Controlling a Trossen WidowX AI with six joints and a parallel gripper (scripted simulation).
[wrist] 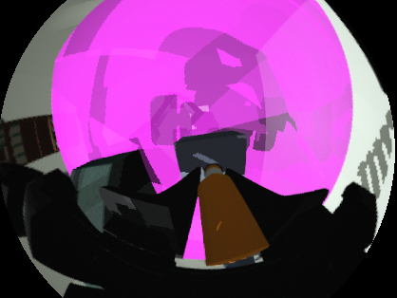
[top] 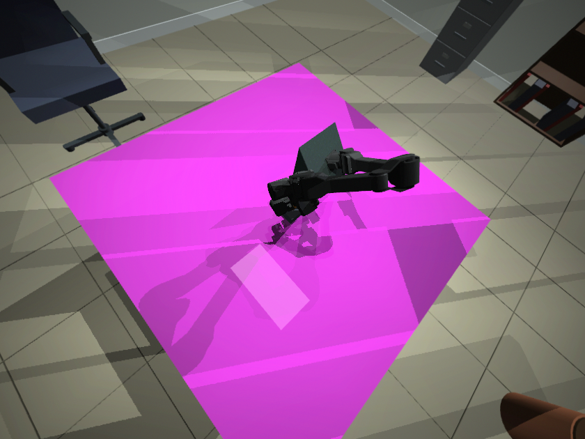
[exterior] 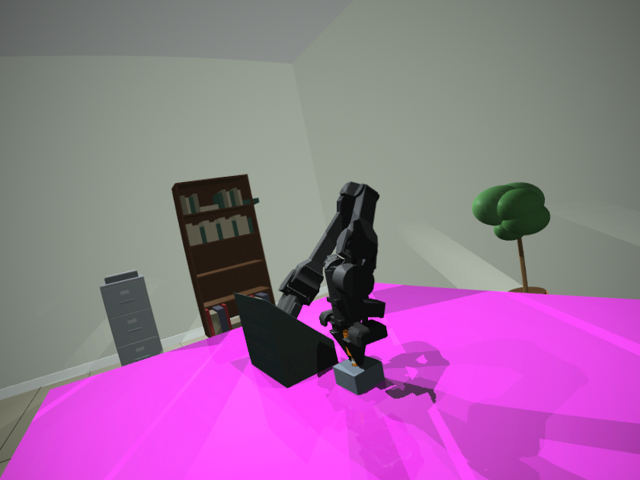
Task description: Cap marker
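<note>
The orange cap lies 5 cm above my gripper tip. The rest, counted from my gripper tip: grey holder block: 2 cm below.
</note>
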